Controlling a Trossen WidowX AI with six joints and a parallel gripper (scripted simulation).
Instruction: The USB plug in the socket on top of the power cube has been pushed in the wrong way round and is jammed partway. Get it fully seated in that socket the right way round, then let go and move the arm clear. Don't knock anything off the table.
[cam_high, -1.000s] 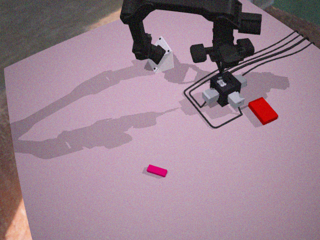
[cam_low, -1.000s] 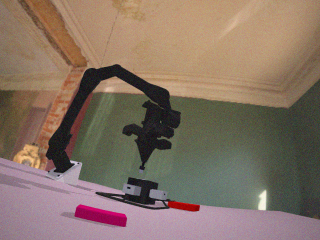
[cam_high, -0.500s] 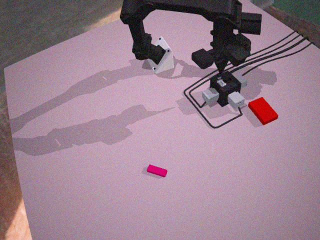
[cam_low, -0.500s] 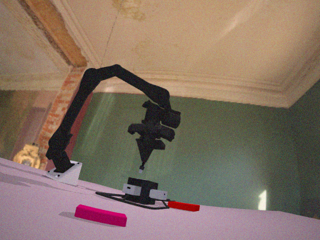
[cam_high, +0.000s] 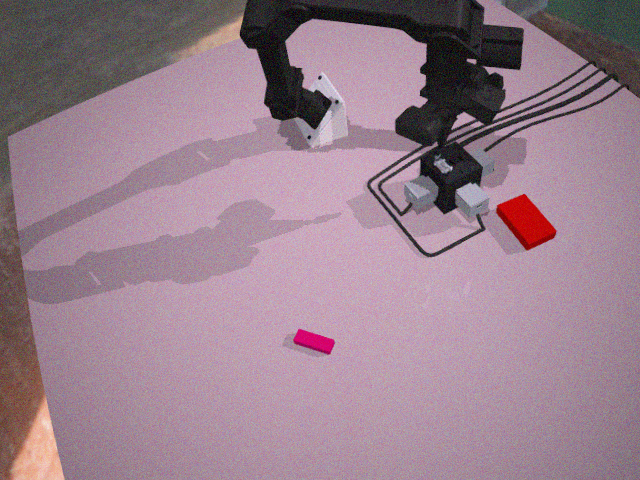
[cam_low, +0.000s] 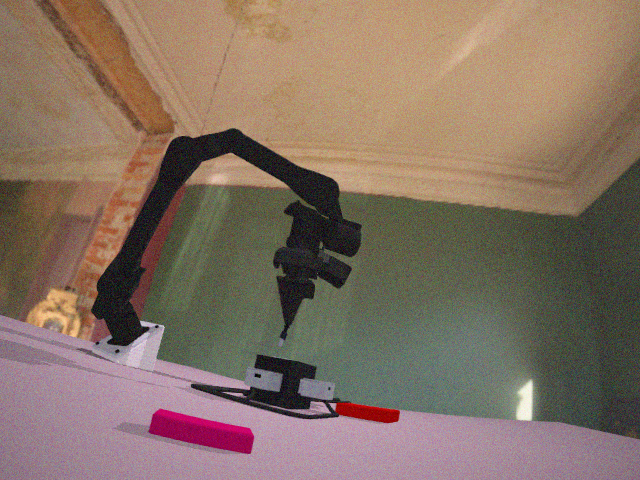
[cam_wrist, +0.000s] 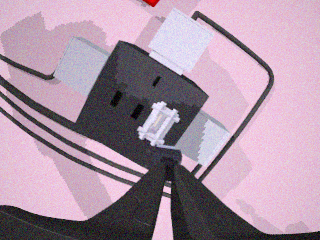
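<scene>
Now: gripper tip 20 mm above the USB plug. The rest, counted from my gripper tip: magenta block 320 mm to the right, 140 mm ahead, 130 mm below; red block 130 mm ahead, 120 mm below, 90 mm to the left.
</scene>
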